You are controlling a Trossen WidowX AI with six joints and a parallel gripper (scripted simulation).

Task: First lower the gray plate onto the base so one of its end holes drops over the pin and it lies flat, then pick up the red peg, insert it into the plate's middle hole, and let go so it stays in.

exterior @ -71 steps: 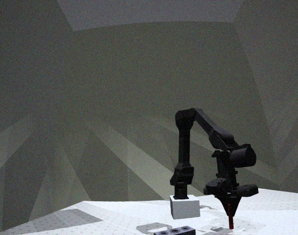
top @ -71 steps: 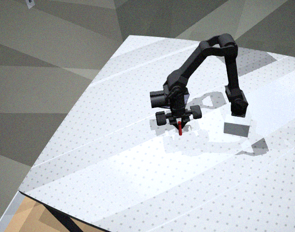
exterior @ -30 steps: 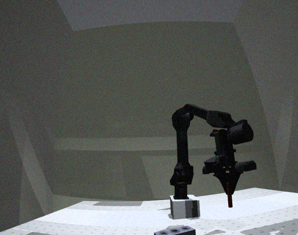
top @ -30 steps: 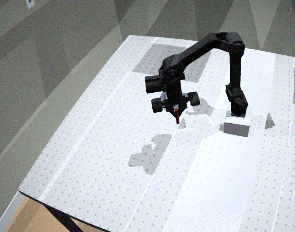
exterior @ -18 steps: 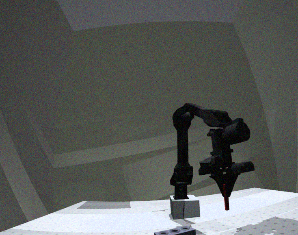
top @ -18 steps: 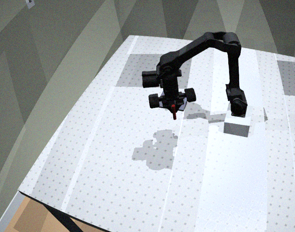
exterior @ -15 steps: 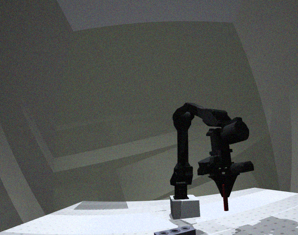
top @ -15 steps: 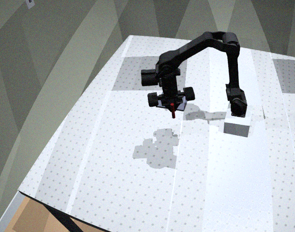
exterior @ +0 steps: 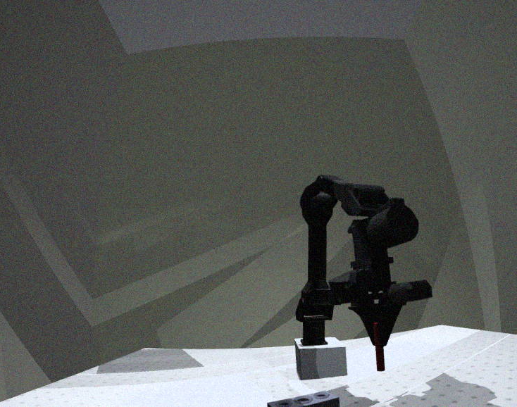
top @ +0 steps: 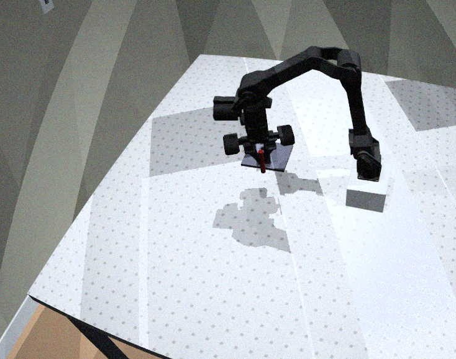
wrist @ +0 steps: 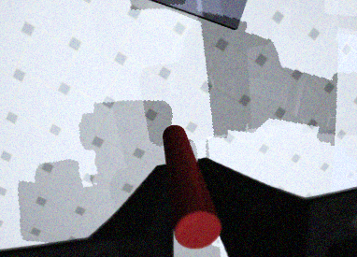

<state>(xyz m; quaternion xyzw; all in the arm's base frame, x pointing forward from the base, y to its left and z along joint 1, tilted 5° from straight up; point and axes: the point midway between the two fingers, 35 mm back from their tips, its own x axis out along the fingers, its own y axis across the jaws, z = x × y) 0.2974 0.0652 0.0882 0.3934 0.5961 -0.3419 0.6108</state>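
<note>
My gripper tip is 140 mm to the left of the gray plate, 70 mm above it and 50 mm short of it. Round my gripper tip: red peg (right at my gripper tip).
</note>
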